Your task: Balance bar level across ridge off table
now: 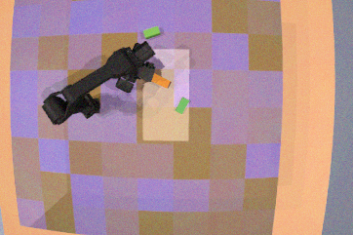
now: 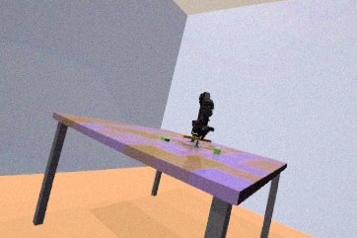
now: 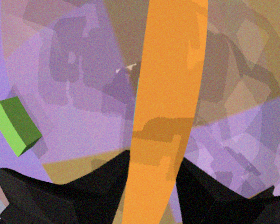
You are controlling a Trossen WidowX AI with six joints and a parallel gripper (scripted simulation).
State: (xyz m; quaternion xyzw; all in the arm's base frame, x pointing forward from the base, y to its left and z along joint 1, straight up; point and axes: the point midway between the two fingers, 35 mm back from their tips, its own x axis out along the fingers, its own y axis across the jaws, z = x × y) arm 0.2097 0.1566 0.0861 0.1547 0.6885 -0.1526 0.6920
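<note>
My gripper tip is now 30 mm short of the orange bar and 10 mm to the left of it.
</note>
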